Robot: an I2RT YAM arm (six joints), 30 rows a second.
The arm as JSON. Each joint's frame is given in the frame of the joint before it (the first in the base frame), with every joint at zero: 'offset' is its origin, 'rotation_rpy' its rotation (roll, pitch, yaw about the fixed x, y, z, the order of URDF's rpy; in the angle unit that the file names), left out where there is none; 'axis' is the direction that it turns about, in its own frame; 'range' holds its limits. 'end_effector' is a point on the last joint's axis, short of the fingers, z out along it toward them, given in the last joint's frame.
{
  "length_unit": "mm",
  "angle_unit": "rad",
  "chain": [
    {
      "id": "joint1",
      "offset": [
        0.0,
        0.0,
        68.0
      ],
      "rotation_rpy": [
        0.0,
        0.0,
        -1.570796
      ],
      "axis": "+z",
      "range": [
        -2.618,
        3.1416
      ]
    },
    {
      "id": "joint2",
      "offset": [
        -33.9,
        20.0,
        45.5
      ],
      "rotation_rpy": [
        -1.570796,
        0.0,
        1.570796
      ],
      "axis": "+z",
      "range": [
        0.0,
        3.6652
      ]
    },
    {
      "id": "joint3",
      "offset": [
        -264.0,
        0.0,
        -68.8
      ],
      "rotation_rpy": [
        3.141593,
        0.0,
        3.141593
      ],
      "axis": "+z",
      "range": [
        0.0,
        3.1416
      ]
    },
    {
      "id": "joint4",
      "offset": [
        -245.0,
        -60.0,
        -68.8
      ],
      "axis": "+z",
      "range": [
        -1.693,
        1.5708
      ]
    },
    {
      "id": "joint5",
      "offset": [
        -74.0,
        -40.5,
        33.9
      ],
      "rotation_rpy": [
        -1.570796,
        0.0,
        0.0
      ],
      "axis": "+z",
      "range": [
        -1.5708,
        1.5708
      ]
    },
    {
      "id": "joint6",
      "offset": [
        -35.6,
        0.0,
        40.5
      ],
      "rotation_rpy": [
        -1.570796,
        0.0,
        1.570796
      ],
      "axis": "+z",
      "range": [
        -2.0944,
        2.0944
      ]
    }
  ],
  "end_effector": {
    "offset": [
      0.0,
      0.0,
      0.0
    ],
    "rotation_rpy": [
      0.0,
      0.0,
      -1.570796
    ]
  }
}
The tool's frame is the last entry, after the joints.
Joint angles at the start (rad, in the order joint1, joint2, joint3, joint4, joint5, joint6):
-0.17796, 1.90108, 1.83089, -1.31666, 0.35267, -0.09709
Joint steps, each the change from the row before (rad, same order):
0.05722, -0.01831, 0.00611, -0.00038, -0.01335, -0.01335
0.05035, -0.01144, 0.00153, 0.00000, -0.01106, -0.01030
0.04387, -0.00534, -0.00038, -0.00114, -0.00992, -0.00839
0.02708, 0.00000, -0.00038, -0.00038, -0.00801, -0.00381
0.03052, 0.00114, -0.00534, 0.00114, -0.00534, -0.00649
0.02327, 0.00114, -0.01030, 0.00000, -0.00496, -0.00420
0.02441, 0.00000, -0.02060, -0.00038, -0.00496, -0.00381
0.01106, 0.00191, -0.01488, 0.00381, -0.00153, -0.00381
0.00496, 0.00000, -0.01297, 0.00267, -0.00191, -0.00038
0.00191, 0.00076, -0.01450, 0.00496, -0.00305, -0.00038
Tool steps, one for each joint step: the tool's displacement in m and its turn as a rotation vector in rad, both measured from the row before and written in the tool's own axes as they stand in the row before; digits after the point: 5 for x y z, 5 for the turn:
-0.00013, 0.01752, -0.01533, -0.02004, -0.04396, -0.05800
-0.00070, 0.01634, -0.01065, -0.01836, -0.03069, -0.05253
-0.00114, 0.01497, -0.00702, -0.01732, -0.01953, -0.04775
-0.00133, 0.00969, -0.00299, -0.01294, -0.00921, -0.02915
-0.00133, 0.01135, -0.00170, -0.01140, -0.00553, -0.03648
-0.00041, 0.00928, 0.00035, -0.01036, 0.00271, -0.02932
0.00076, 0.01046, 0.00233, -0.01152, 0.01149, -0.03285
0.00018, 0.00531, 0.00311, -0.00485, 0.00864, -0.01799
0.00072, 0.00289, 0.00261, -0.00398, 0.00794, -0.00803
0.00072, 0.00204, 0.00357, -0.00472, 0.00872, -0.00513

